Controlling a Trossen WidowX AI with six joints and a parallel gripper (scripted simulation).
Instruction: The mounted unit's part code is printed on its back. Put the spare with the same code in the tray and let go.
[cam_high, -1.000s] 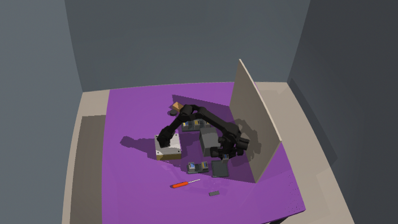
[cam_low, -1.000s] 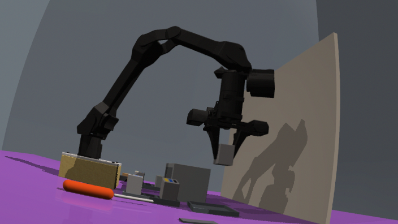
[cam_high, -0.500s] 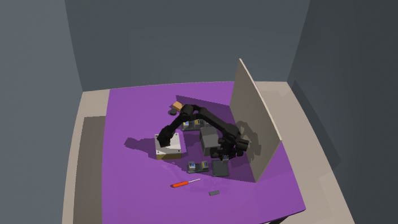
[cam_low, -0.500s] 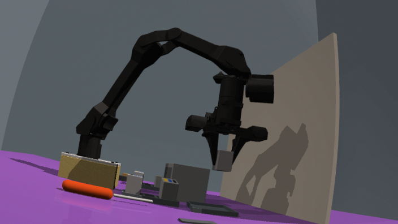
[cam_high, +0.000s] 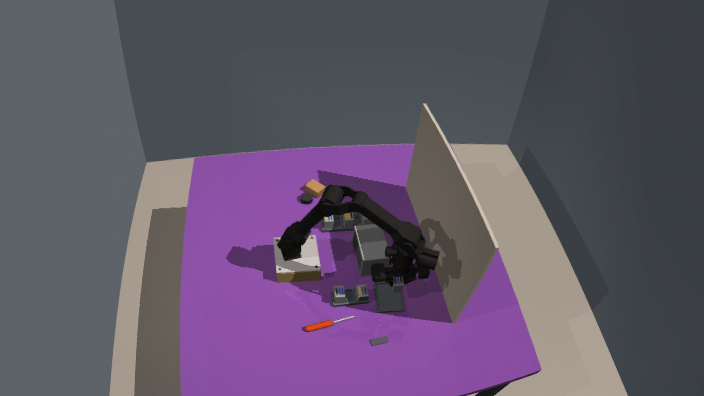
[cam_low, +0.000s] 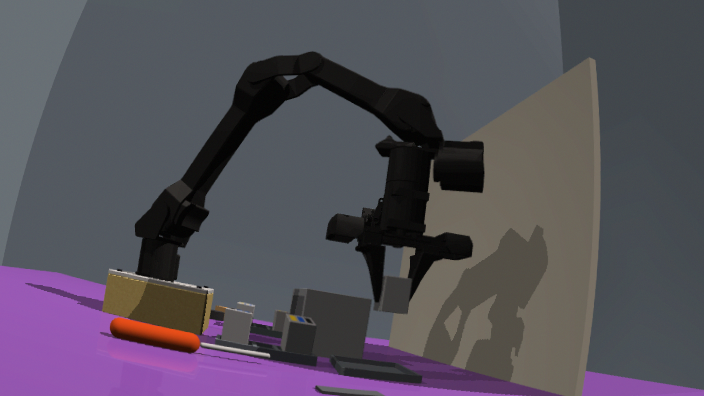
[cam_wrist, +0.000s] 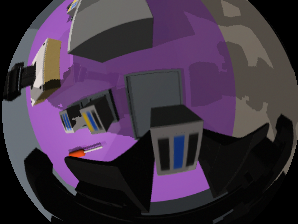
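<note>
My gripper tip is now 9 cm above the dark grey tray, 1 cm to the right of it and 1 cm past it. Round my gripper tip: holder: 14 cm behind, 9 cm below, 5 cm to the left; grey spare block: 2 cm above; grey box: 21 cm to the left, 4 cm below, 1 cm behind.
</note>
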